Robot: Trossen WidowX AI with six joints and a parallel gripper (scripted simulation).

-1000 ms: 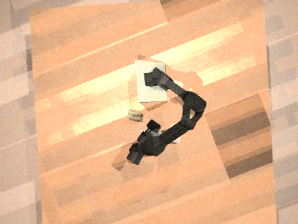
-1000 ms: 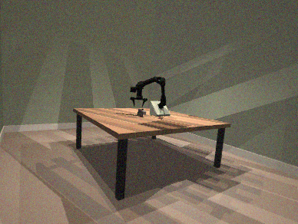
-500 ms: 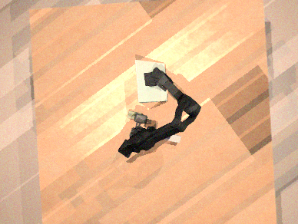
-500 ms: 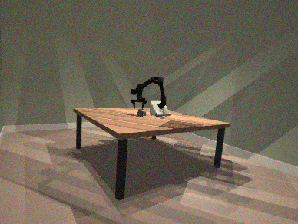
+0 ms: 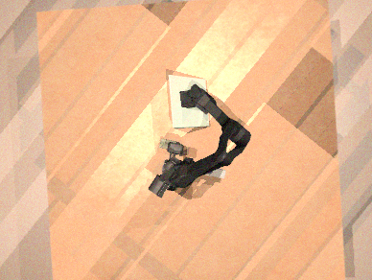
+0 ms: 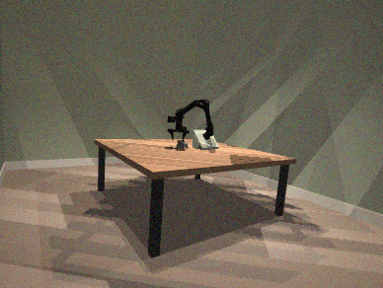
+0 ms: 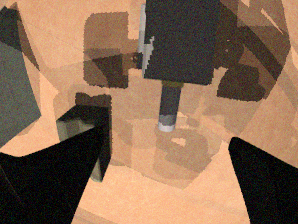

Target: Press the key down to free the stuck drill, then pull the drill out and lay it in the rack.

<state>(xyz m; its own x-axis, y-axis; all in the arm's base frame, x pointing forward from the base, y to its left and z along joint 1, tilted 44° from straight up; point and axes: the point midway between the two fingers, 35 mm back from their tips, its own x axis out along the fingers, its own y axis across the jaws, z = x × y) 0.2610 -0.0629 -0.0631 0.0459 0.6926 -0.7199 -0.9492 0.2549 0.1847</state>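
Now: the drill 60 mm to the left of my gripper tip, 20 mm ahead of it and 10 mm below it. Also, from my gripper tip: small olive block 90 mm behind, 40 mm below, 10 mm to the right; then light grey block 120 mm to the left, 40 mm ahead, 20 mm below.
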